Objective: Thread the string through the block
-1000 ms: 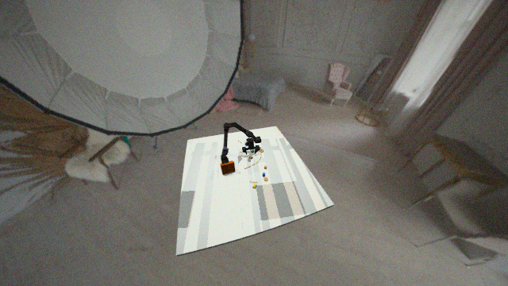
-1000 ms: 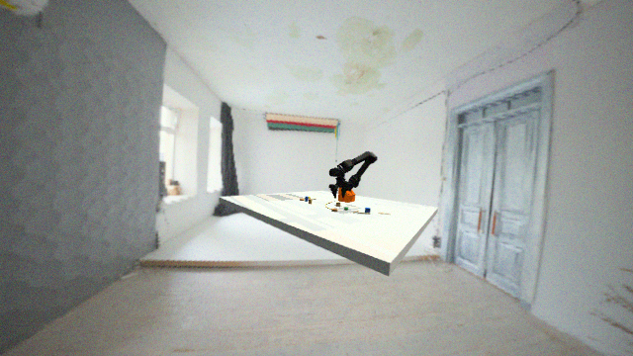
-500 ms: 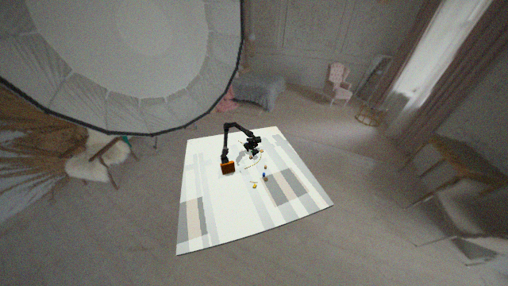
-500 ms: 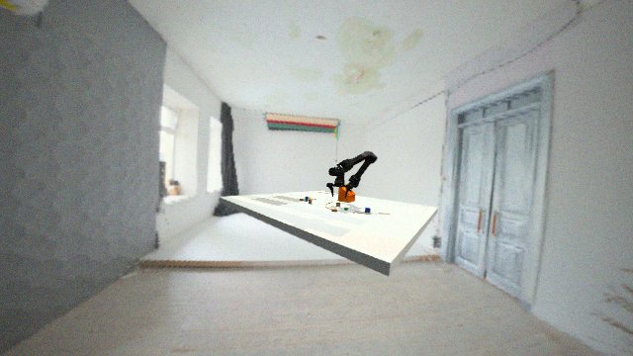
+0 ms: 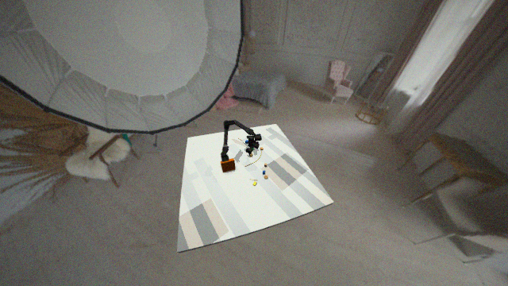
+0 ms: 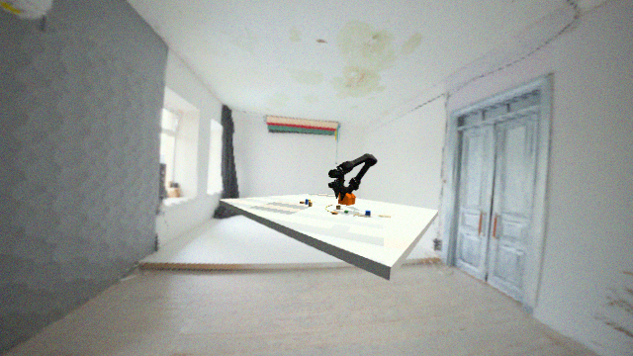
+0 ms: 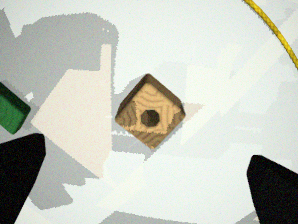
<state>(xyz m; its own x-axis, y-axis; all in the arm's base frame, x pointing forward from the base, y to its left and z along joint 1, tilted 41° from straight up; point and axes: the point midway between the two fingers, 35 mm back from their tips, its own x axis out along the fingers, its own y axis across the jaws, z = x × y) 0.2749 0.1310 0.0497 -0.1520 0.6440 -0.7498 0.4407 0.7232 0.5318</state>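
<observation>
My gripper tip is 6 cm above the wooden block. Also, from my gripper tip: green block: 10 cm to the left, 6 cm below, 4 cm ahead; then yellow piece: 37 cm to the right, 6 cm below, 2 cm behind; then blue cube: 23 cm to the left, 6 cm below, 1 cm behind.
</observation>
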